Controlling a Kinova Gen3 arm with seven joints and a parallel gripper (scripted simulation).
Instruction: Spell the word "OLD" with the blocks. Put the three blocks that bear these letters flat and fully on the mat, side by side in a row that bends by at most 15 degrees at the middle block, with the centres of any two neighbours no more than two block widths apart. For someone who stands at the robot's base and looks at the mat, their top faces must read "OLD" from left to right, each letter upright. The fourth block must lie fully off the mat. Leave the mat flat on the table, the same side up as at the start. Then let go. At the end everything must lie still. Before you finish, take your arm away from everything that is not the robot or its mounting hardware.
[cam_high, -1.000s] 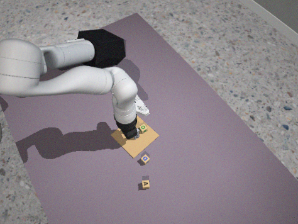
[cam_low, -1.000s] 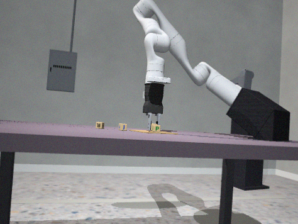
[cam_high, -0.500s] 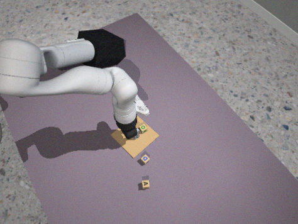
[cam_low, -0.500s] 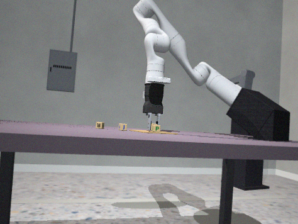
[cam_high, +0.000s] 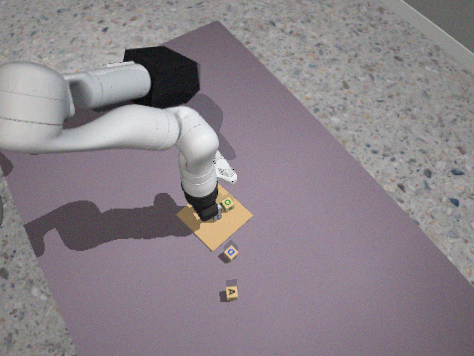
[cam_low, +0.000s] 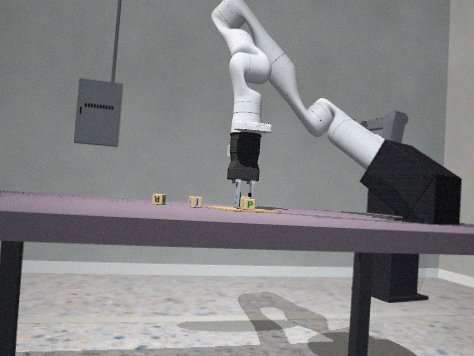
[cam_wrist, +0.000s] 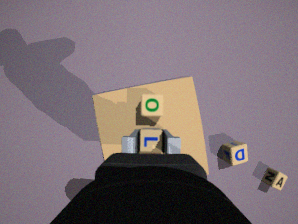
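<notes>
The L block is 10 mm below my hand. Also, from my hand: O block: 10 mm ahead, 40 mm to the left, 10 mm below; D block: 110 mm ahead, 40 mm to the right, 10 mm below; tan mat: 20 mm below.
</notes>
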